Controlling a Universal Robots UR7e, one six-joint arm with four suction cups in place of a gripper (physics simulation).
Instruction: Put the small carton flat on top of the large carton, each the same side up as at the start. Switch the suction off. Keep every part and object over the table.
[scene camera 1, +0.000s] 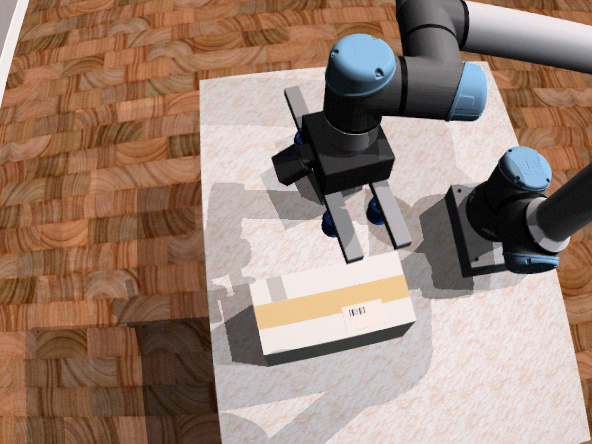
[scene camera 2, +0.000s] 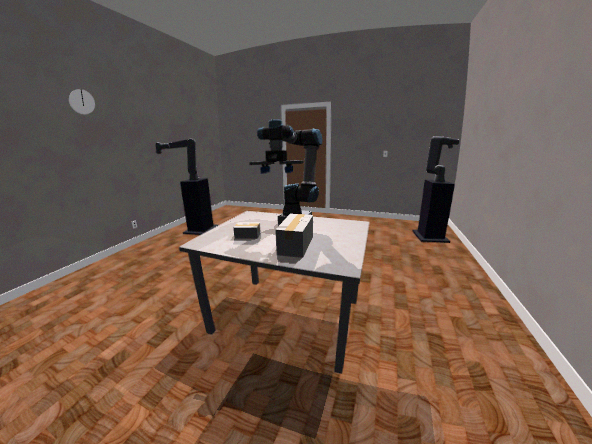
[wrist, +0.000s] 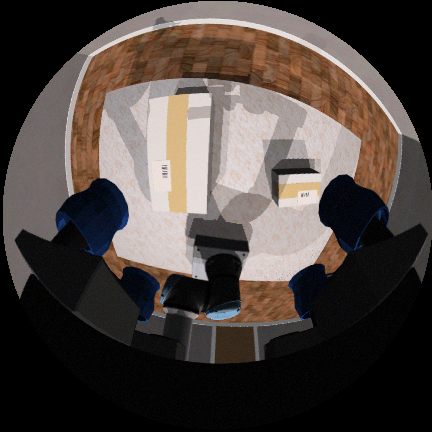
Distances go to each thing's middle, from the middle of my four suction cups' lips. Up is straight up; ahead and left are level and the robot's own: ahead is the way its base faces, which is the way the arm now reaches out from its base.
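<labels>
My suction cup is 37 cm above the large carton (scene camera 1: 316, 312), 3 cm short of it and 11 cm to the right of it. The small carton (wrist: 289, 186) is 41 cm below my suction cup, 8 cm behind it and 25 cm to the right of it.
</labels>
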